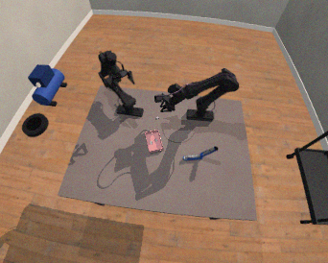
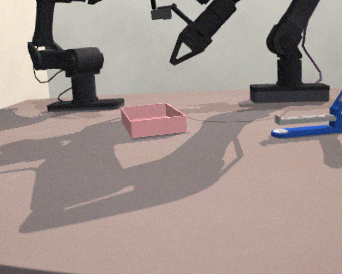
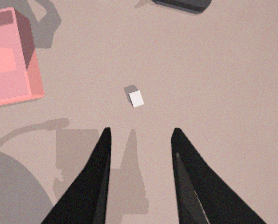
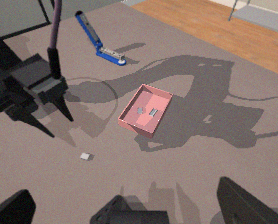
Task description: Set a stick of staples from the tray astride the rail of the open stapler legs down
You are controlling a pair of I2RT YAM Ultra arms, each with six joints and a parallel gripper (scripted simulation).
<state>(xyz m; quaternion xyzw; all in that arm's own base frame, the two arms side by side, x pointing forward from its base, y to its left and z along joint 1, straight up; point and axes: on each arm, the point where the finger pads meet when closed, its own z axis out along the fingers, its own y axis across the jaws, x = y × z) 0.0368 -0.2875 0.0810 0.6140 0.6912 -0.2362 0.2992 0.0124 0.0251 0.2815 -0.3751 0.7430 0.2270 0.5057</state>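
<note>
My left hand is 29 cm short of the blue stapler, 28 cm to the right of it and 6 cm above it. The rest, counted from my left hand: pink tray (20 cm ahead, 4 cm to the right, 10 cm below).
</note>
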